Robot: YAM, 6 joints.
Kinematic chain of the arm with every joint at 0, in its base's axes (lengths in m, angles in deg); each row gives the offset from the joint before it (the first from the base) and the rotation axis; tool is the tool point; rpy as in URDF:
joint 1: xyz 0 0 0.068 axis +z
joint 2: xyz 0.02 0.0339 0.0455 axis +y
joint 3: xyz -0.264 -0.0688 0 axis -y
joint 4: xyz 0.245 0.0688 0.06 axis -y
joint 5: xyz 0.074 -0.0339 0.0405 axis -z
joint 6: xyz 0.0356 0 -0.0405 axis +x
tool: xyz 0 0 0 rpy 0 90 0
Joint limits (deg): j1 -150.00..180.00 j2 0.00..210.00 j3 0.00..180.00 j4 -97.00..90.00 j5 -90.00..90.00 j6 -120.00..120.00
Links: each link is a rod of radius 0.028 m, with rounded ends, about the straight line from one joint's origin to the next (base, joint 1, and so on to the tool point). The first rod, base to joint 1, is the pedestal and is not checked.
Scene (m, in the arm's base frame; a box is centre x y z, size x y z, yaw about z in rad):
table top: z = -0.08
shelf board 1: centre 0.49 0.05 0 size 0.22 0.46 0.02 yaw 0.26
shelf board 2: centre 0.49 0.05 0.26 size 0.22 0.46 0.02 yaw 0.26
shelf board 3: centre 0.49 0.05 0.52 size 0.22 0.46 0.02 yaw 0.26
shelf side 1: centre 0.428 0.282 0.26 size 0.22 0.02 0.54 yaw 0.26
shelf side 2: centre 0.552 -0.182 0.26 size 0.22 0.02 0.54 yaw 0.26
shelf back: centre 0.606 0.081 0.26 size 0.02 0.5 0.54 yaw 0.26
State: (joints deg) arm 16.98 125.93 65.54 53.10 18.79 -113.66
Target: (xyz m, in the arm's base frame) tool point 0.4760 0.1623 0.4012
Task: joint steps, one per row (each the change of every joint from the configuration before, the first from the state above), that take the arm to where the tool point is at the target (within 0.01 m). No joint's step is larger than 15 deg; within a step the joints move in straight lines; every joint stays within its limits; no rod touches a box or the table.
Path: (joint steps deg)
1: 0.53 -9.82 -13.63 0.52 1.02 0.00
2: 0.53 -9.82 -13.62 0.52 1.01 0.00
3: 0.53 -9.81 -13.63 0.53 1.02 0.00
4: 3.10 -13.31 13.24 -0.51 -1.30 0.00
5: 3.10 -13.32 13.24 -0.51 -1.29 0.00
6: -1.22 13.27 14.60 -0.96 -0.97 0.00
7: -1.21 13.26 14.60 -0.96 -0.96 0.00
8: -1.22 13.27 14.60 -0.95 -0.97 0.00
9: -1.22 13.26 14.60 -0.96 -0.96 0.00

